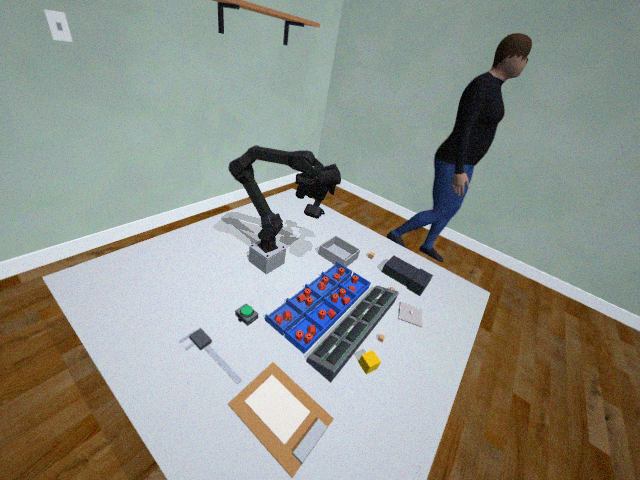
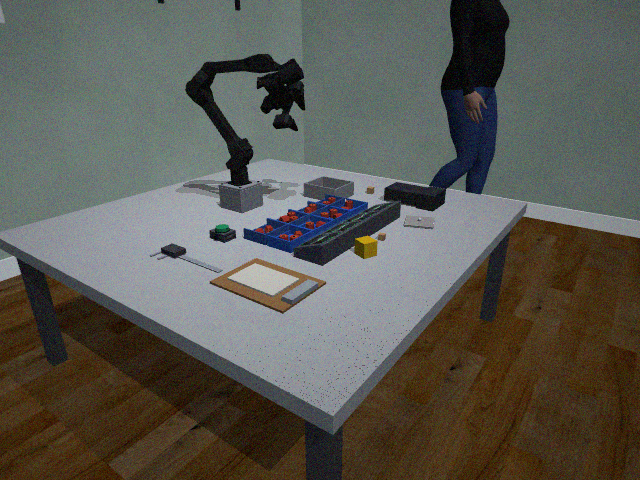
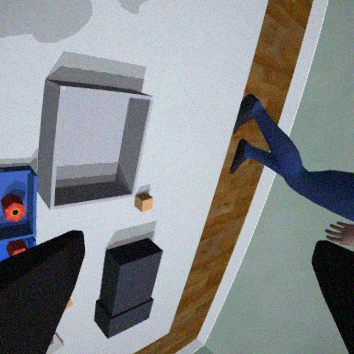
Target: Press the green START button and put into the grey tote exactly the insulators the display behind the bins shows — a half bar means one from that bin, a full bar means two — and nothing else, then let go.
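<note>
The grey tote (image 1: pixel 329 255) (image 2: pixel 321 190) (image 3: pixel 48 145) stands beyond the bins; its visible inside is empty. Blue bins (image 1: pixel 293 342) (image 2: pixel 264 239) (image 3: pixel 31 200) stand in two rows and hold red insulators (image 1: pixel 308 337) (image 3: pixel 13 209). The dark display housing (image 1: pixel 318 365) (image 2: pixel 309 253) runs alongside the bins; it shows thin green bars, too small to read their lengths. The green START button (image 1: pixel 247 310) (image 2: pixel 222 227) sits on a dark base near the bins' left end. My gripper (image 1: pixel 323 201) (image 2: pixel 298 118) (image 3: pixel 201 248) is open and empty, high above the table on the tote's side.
A black block (image 1: pixel 407 274) (image 2: pixel 414 196) (image 3: pixel 131 282) and a small wooden cube (image 1: pixel 371 255) (image 2: pixel 370 190) (image 3: pixel 144 201) lie near the tote. A yellow cube (image 1: pixel 369 361) (image 2: pixel 365 246), clipboard (image 1: pixel 247 396) (image 2: pixel 227 280) and caliper (image 1: pixel 200 338) (image 2: pixel 173 250) lie farther off. A person (image 1: pixel 473 118) (image 2: pixel 473 56) stands beyond the table.
</note>
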